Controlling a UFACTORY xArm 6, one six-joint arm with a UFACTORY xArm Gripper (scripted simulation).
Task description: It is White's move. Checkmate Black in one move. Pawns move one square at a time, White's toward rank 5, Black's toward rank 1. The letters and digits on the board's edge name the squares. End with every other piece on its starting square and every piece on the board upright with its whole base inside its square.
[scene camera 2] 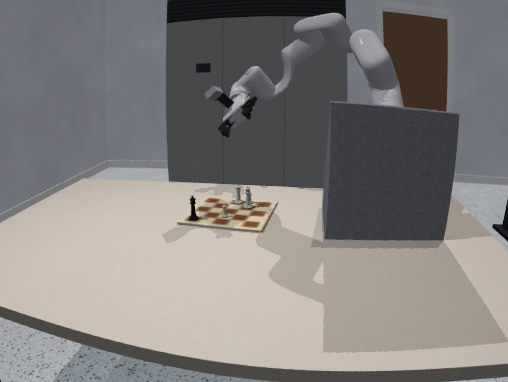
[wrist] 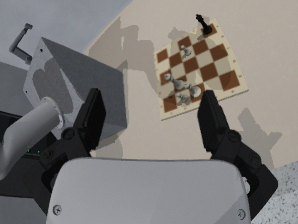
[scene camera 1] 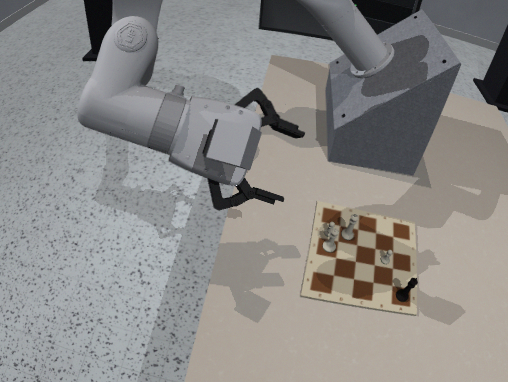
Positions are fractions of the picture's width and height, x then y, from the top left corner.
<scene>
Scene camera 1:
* gripper: 0.57, 0.44
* five-by-five chessboard: 0.70, 0.72
</scene>
